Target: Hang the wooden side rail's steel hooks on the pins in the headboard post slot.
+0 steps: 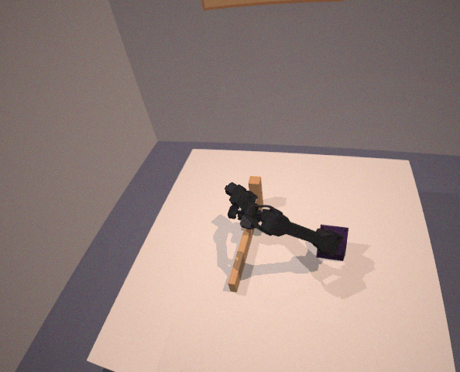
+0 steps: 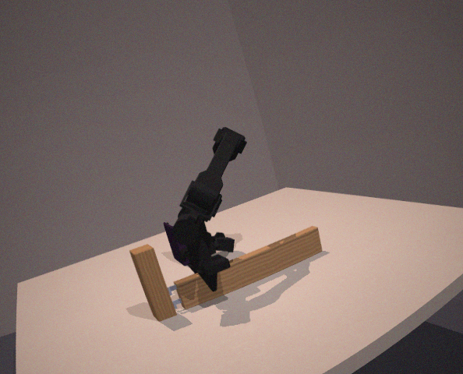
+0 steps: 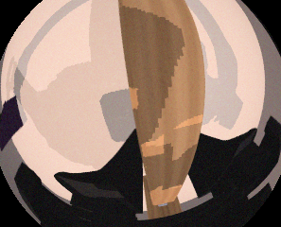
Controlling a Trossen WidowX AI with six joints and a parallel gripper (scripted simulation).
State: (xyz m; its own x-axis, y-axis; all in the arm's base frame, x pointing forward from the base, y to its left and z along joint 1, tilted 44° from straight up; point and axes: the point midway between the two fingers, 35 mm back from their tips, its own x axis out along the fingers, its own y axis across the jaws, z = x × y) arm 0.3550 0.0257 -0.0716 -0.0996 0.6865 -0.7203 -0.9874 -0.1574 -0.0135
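The headboard post lies 130 mm to the right of my gripper tip, 60 mm above it and 20 mm ahead of it.
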